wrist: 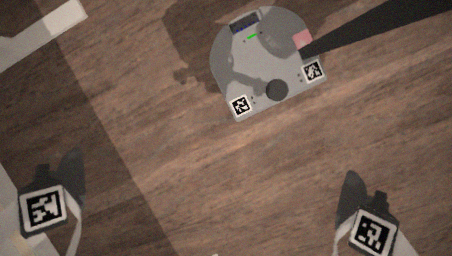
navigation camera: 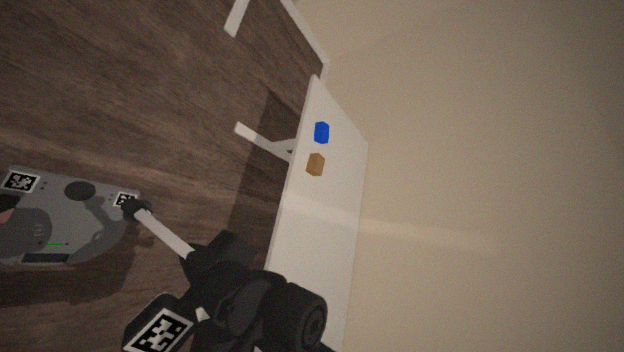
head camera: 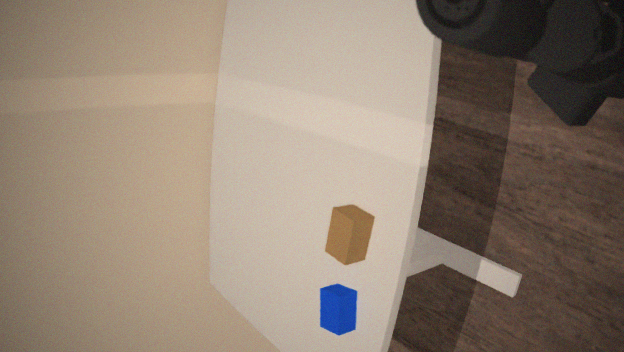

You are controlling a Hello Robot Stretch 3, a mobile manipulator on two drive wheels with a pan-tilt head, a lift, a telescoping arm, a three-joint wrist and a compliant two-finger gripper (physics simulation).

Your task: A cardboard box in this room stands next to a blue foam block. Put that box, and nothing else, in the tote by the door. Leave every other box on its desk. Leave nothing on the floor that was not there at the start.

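Frame: origin at the robot's base, x ahead, y left, z up, level; metres.
Where they show: gripper, fingertip midpoint: (wrist: 214, 180); robot's base, origin of the base link: (wrist: 270, 88) (navigation camera: 80, 190).
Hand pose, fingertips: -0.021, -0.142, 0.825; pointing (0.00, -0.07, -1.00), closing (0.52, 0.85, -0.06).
Observation:
Each offset is from my fingertips to the top centre of the thing, as dx, dy, dz. "spot": to the spot under its first point. Level surfaces: height alone.
The cardboard box @(+0.348, -0.476, -0.055) (head camera: 349, 235) (navigation camera: 315, 164) stands upright on the white desk @(dz -0.105) (head camera: 300, 160) (navigation camera: 320, 245), near its floor-side edge. The blue foam block @(+0.516, -0.477, -0.060) (head camera: 338, 310) (navigation camera: 321, 132) stands beside it, with a gap between them. My gripper (wrist: 214, 180) is open, its two fingers wide apart with wood floor seen between them in the wrist view. In the navigation view it is off the desk's side, over the floor, apart from the box. In the head view its wrist parts show at the top right. The tote does not show in these views.
The desk's white foot @(spot: +0.638, -0.462, -0.800) (head camera: 500, 277) (navigation camera: 246, 131) reaches out over the wood floor. Another white foot @(spot: +1.386, -0.131, -0.800) (navigation camera: 236, 19) shows farther off. The wall (head camera: 100, 200) (navigation camera: 475, 150) runs along the desk's far side. My base (navigation camera: 70, 215) (wrist: 260, 62) stands on the floor, away from the desk.

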